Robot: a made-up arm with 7 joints. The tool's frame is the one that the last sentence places. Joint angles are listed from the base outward.
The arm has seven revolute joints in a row. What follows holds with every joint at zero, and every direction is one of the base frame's.
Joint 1 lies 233.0 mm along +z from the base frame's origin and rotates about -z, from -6.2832 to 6.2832 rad.
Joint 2 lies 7.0 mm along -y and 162.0 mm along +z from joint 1 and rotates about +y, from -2.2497 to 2.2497 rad.
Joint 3 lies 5.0 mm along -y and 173.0 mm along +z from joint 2 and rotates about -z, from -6.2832 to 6.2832 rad.
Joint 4 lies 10.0 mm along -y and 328.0 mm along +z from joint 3 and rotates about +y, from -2.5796 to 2.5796 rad.
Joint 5 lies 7.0 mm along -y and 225.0 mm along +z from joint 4 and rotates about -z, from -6.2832 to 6.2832 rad.
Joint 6 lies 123.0 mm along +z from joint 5 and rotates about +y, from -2.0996 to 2.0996 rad.
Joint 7 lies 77.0 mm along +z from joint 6 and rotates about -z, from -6.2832 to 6.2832 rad.
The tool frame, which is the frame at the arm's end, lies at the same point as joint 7; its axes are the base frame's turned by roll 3.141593, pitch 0.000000 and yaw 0.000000 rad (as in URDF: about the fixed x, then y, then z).
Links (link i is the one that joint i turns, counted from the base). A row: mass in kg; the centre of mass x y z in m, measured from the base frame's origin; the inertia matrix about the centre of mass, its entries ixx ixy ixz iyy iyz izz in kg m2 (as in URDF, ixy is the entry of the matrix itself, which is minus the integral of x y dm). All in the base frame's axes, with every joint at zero. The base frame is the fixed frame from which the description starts. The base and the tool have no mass.
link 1: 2.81; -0.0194 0.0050 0.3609; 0.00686 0 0 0.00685 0.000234 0.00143
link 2: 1.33; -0.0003 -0.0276 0.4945; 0.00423 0 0 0.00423 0.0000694 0.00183
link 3: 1.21; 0.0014 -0.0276 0.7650; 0.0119 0 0 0.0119 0.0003 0.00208
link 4: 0.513; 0.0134 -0.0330 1.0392; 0.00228 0 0 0.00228 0.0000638 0.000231
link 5: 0.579; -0.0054 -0.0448 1.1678; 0.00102 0 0 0.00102 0 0.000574
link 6: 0.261; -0.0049 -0.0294 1.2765; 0.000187 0 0 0.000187 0 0.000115
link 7: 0.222; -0.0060 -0.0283 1.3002; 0.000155 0 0 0.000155 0 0.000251
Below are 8 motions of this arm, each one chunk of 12 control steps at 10 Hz.
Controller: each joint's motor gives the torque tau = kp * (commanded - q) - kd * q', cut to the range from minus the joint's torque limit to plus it. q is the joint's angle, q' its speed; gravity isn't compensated. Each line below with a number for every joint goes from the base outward.
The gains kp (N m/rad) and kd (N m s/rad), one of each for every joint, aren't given. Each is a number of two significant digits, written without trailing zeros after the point. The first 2 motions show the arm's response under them.
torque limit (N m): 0.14 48 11 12 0.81 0.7 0.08
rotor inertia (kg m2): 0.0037 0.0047 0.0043 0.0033 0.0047 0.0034 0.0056
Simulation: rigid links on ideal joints. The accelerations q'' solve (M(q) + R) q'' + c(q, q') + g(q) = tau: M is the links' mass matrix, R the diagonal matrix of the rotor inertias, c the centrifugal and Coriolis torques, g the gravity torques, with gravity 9.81 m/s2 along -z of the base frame. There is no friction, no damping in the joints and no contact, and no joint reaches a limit. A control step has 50 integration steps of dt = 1/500 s. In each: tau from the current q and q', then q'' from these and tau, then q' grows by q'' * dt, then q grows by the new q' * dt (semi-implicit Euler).
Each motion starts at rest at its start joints. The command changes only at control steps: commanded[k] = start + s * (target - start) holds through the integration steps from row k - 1 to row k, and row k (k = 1, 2, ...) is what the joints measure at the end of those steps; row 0 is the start. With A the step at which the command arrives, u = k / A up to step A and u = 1 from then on. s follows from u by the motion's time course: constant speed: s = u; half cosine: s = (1 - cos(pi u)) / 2; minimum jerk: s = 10 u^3 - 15 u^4 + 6 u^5; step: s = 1 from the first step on.
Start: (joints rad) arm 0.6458 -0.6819 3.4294 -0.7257 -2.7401 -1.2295 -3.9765
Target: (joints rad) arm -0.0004 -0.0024 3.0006 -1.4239 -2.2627 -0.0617 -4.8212
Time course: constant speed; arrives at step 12
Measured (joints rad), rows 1 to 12:
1: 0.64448 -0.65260 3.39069 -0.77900 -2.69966 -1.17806 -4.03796
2: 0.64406 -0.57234 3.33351 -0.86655 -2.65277 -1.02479 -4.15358
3: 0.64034 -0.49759 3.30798 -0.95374 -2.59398 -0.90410 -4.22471
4: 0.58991 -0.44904 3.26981 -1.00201 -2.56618 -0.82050 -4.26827
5: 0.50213 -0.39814 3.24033 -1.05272 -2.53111 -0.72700 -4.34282
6: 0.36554 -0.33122 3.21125 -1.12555 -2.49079 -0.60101 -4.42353
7: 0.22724 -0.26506 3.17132 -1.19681 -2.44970 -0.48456 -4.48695
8: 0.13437 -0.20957 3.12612 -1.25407 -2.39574 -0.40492 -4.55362
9: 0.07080 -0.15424 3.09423 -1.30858 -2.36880 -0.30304 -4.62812
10: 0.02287 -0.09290 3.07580 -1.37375 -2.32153 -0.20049 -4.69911
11: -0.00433 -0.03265 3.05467 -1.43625 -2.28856 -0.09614 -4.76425
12: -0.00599 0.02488 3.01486 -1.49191 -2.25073 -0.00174 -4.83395
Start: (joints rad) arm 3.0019 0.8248 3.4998 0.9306 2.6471 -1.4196 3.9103
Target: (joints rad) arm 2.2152 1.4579 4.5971 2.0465 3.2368 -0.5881 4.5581
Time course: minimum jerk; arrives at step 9
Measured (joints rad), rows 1 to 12:
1: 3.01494 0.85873 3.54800 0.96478 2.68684 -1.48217 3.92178
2: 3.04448 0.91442 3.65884 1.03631 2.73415 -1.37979 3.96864
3: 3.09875 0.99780 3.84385 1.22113 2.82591 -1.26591 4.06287
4: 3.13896 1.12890 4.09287 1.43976 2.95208 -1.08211 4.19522
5: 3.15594 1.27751 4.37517 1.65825 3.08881 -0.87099 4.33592
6: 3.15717 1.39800 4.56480 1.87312 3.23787 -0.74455 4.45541
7: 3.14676 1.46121 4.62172 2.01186 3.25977 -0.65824 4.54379
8: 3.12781 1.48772 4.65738 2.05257 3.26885 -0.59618 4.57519
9: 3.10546 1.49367 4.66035 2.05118 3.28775 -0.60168 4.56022
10: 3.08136 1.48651 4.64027 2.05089 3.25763 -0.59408 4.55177
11: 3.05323 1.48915 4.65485 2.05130 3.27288 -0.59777 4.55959
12: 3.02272 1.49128 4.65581 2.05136 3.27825 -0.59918 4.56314
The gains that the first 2 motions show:
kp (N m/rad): 2.3 360 65 83 5.1 4.2 1.7
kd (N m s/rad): 0.091 7.5 0.26 1.6 0.066 0.063 0.04
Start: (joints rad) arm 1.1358 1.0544 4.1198 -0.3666 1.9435 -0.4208 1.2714
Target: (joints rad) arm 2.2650 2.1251 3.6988 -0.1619 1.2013 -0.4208 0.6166
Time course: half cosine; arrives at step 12
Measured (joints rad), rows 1 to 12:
1: 1.13495 1.11191 4.09604 -0.38869 1.91858 -0.42229 1.25944
2: 1.13776 1.20032 4.05897 -0.40822 1.84013 -0.34150 1.23052
3: 1.14946 1.27948 4.03231 -0.38418 1.79715 -0.38719 1.17244
4: 1.16362 1.38390 3.99215 -0.35593 1.72188 -0.39376 1.09094
5: 1.17498 1.52862 3.93581 -0.34647 1.61573 -0.36825 1.00797
6: 1.18679 1.67768 3.88008 -0.33255 1.50627 -0.35675 0.92655
7: 1.20184 1.80928 3.83139 -0.30171 1.41759 -0.36803 0.83870
8: 1.21812 1.92991 3.78535 -0.27102 1.33419 -0.37323 0.75563
9: 1.23444 2.03846 3.74449 -0.25027 1.25710 -0.37528 0.69002
10: 1.25323 2.11875 3.71479 -0.23113 1.20237 -0.38160 0.64166
11: 1.27563 2.16179 3.69838 -0.21062 1.17648 -0.38896 0.61237
12: 1.29950 2.17024 3.69520 -0.19676 1.17397 -0.39428 0.60720

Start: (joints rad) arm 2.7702 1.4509 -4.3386 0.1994 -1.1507 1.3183 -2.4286
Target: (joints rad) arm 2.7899 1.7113 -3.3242 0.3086 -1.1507 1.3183 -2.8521
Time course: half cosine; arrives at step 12
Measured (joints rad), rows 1 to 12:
1: 2.77466 1.50176 -4.33407 0.18562 -1.16439 1.33321 -2.43746
2: 2.78047 1.54211 -4.28438 0.17281 -1.23303 1.34155 -2.46850
3: 2.77899 1.53776 -4.19040 0.19280 -1.15905 1.33003 -2.50904
4: 2.78090 1.55552 -4.08273 0.20708 -1.15349 1.32934 -2.54729
5: 2.78896 1.60321 -3.96180 0.20076 -1.17996 1.33121 -2.60125
6: 2.79606 1.64167 -3.82707 0.20402 -1.18125 1.33031 -2.66529
7: 2.80128 1.66683 -3.69326 0.22253 -1.16582 1.32751 -2.71957
8: 2.80737 1.69538 -3.57102 0.23531 -1.16234 1.32589 -2.76485
9: 2.81327 1.72651 -3.46607 0.23852 -1.17214 1.32363 -2.80862
10: 2.81661 1.74824 -3.38559 0.24459 -1.17558 1.32160 -2.84353
11: 2.81669 1.75742 -3.33604 0.25510 -1.17528 1.32025 -2.86041
12: 2.81353 1.75912 -3.32043 0.26125 -1.17864 1.31936 -2.86169

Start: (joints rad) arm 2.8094 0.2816 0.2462 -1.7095 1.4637 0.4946 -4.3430
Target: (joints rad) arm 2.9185 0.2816 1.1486 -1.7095 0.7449 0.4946 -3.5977
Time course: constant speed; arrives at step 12
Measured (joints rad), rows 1 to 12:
1: 2.68460 0.28405 0.38092 -1.77277 1.39423 0.47457 -4.28179
2: 2.68018 0.27611 0.41641 -1.76157 1.34772 0.48094 -4.18856
3: 2.61752 0.28475 0.51773 -1.75343 1.27272 0.47486 -4.12745
4: 2.62436 0.28046 0.58082 -1.76038 1.22561 0.47548 -4.08364
5: 2.62039 0.28127 0.66419 -1.75935 1.16085 0.46112 -4.01686
6: 2.64239 0.28242 0.73746 -1.75745 1.10264 0.47012 -3.94758
7: 2.67430 0.28245 0.81500 -1.75878 1.04334 0.45740 -3.88861
8: 2.71845 0.28312 0.89120 -1.75849 0.98355 0.45847 -3.83007
9: 2.77234 0.28403 0.96699 -1.75782 0.92347 0.45462 -3.76612
10: 2.83436 0.28481 1.04349 -1.75816 0.86403 0.45134 -3.70272
11: 2.89764 0.28628 1.12048 -1.75750 0.80355 0.44860 -3.64201
12: 2.95434 0.28785 1.19708 -1.75713 0.74317 0.44628 -3.58086

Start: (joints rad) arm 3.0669 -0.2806 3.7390 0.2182 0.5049 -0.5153 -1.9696
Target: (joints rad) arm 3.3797 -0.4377 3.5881 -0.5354 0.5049 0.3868 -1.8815
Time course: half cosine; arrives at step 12
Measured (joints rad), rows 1 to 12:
1: 3.07050 -0.29592 3.73228 0.22266 0.50625 -0.51999 -1.96578
2: 3.08299 -0.31556 3.72225 0.19842 0.51429 -0.43434 -1.96329
3: 3.11060 -0.32198 3.71263 0.12765 0.50823 -0.37461 -1.95865
4: 3.14649 -0.32936 3.69832 0.03531 0.50869 -0.28438 -1.94420
5: 3.18004 -0.35058 3.67921 -0.05639 0.51029 -0.17082 -1.92998
6: 3.21150 -0.37655 3.66002 -0.15119 0.51061 -0.04462 -1.92268
7: 3.24769 -0.39622 3.64362 -0.25442 0.51002 0.07242 -1.91420
8: 3.28622 -0.41156 3.63229 -0.35451 0.51025 0.17885 -1.90129
9: 3.31900 -0.42754 3.62513 -0.43558 0.50762 0.27609 -1.89127
10: 3.34368 -0.44186 3.61429 -0.49297 0.50530 0.35087 -1.88719
11: 3.36357 -0.45016 3.59846 -0.52904 0.50717 0.38899 -1.88453
12: 3.37995 -0.45232 3.58850 -0.54200 0.50954 0.39308 -1.88205

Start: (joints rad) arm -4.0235 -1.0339 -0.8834 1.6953 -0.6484 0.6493 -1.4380
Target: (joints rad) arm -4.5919 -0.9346 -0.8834 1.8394 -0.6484 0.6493 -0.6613
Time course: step
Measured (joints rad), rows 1 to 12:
1: -4.09379 -0.94262 -0.95271 1.92417 -0.69885 0.71635 -1.35347
2: -4.08944 -0.94687 -0.85682 1.89043 -0.61261 0.76271 -1.17537
3: -4.10082 -0.96315 -0.95547 1.84749 -0.69025 0.62286 -0.88025
4: -4.11844 -0.96361 -0.93124 1.88641 -0.68094 0.76394 -0.50966
5: -4.14030 -0.94989 -0.88606 1.87302 -0.64363 0.65404 -0.27313
6: -4.16853 -0.95752 -0.93225 1.87315 -0.67368 0.70105 -0.18212
7: -4.19765 -0.96313 -0.93205 1.87486 -0.67636 0.71592 -0.22349
8: -4.23466 -0.95369 -0.90064 1.87335 -0.65636 0.67776 -0.39859
9: -4.27778 -0.95631 -0.92176 1.87619 -0.66711 0.69885 -0.69954
10: -4.32220 -0.96093 -0.92858 1.87314 -0.67790 0.70448 -0.92977
11: -4.37327 -0.95617 -0.90991 1.87419 -0.66279 0.68960 -1.03577
12: -4.43036 -0.95626 -0.91792 1.87562 -0.66772 0.69524 -1.02086

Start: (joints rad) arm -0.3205 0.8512 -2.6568 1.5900 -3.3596 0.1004 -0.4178
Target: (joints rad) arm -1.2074 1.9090 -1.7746 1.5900 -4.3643 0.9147 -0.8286
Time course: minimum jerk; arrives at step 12
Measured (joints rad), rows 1 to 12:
1: -0.31713 0.88200 -2.61655 1.63709 -3.34460 0.04730 -0.41870
2: -0.33055 0.92317 -2.56897 1.62178 -3.39253 0.11129 -0.42137
3: -0.35573 1.00012 -2.52166 1.61179 -3.48541 0.17672 -0.45971
4: -0.37642 1.12683 -2.37562 1.60791 -3.60157 0.27532 -0.51741
5: -0.40333 1.28758 -2.22283 1.57961 -3.77445 0.45140 -0.57240
6: -0.41817 1.45326 -2.06932 1.57741 -3.93439 0.57687 -0.64091
7: -0.42764 1.61522 -1.92782 1.57052 -4.09535 0.71115 -0.70854
8: -0.43172 1.75781 -1.80821 1.56735 -4.22923 0.82642 -0.76575
9: -0.43538 1.86344 -1.73514 1.57010 -4.32686 0.90542 -0.80605
10: -0.44517 1.92384 -1.70839 1.57093 -4.37382 0.94536 -0.82877
11: -0.46217 1.94611 -1.70698 1.57096 -4.38770 0.95906 -0.83599
12: -0.48451 1.94517 -1.71700 1.57136 -4.38292 0.95531 -0.83347

